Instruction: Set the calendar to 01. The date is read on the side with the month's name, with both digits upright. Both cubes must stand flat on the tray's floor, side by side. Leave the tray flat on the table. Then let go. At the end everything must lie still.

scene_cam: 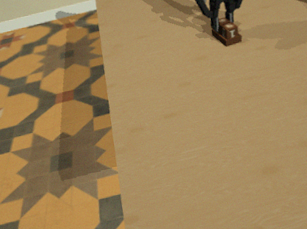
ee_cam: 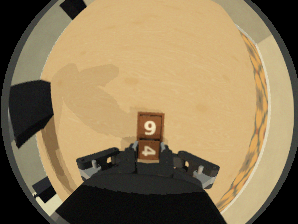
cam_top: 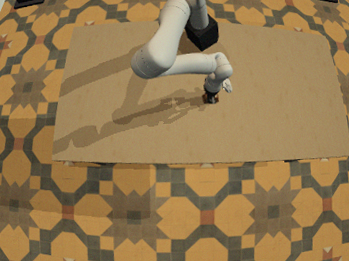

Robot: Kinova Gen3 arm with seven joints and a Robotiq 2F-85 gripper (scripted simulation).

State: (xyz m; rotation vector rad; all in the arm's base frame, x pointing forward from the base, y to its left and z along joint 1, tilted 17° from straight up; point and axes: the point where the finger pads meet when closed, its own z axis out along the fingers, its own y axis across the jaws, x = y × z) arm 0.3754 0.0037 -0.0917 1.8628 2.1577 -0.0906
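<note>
The tray is 20 mm to the left of my hand and 30 mm below it.
</note>
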